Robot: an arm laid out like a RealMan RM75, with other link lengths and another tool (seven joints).
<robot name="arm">
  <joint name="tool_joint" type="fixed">
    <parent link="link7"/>
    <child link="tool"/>
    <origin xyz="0.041 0.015 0.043" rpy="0 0.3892 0.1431"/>
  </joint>
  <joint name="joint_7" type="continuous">
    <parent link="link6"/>
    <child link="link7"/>
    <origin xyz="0 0 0.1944"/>
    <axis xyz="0 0 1"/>
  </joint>
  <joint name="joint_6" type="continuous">
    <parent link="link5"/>
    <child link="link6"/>
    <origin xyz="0 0 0"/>
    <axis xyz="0 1 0"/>
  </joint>
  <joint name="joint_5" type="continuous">
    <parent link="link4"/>
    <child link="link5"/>
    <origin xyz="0 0 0.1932"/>
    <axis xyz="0 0 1"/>
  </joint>
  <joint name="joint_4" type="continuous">
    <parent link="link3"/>
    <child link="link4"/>
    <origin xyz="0 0 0"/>
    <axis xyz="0 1 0"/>
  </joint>
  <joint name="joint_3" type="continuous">
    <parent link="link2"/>
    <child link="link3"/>
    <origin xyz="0 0 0.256"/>
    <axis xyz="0 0 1"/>
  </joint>
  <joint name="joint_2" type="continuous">
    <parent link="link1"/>
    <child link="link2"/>
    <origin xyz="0 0 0"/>
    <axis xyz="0 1 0"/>
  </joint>
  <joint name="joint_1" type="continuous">
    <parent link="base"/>
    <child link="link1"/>
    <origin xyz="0 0 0.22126"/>
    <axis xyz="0 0 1"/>
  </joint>
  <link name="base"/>
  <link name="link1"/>
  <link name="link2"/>
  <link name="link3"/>
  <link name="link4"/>
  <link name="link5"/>
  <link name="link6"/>
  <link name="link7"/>
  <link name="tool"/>
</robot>
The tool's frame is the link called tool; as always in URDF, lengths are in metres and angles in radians. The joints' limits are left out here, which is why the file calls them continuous.
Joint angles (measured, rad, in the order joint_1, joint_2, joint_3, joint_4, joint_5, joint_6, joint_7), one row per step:
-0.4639, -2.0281, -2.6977, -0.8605, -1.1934, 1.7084, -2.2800
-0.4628, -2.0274, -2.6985, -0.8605, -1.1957, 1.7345, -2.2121
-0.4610, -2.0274, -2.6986, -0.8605, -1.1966, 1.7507, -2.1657
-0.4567, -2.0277, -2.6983, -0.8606, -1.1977, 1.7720, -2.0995
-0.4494, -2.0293, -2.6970, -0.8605, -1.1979, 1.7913, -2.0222
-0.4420, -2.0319, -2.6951, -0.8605, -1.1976, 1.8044, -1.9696
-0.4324, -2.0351, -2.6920, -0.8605, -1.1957, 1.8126, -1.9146
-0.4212, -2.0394, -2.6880, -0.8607, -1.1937, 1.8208, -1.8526
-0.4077, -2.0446, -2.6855, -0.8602, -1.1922, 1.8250, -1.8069
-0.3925, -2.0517, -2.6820, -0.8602, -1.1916, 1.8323, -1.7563
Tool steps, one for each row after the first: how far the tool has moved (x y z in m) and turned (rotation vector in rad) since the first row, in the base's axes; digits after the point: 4 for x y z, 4 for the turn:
0.0058, -0.0065, -0.0008, 0.0148, 0.0269, -0.0652
0.0091, -0.0111, -0.0016, 0.0256, 0.0454, -0.1078
0.0127, -0.0179, -0.0028, 0.0423, 0.0716, -0.1660
0.0153, -0.0257, -0.0048, 0.0640, 0.1031, -0.2281
0.0164, -0.0318, -0.0069, 0.0775, 0.1231, -0.2685
0.0160, -0.0377, -0.0096, 0.0927, 0.1468, -0.3053
0.0156, -0.0445, -0.0129, 0.1102, 0.1730, -0.3463
0.0135, -0.0503, -0.0159, 0.1232, 0.1907, -0.3696
0.0120, -0.0574, -0.0196, 0.1367, 0.2073, -0.3978

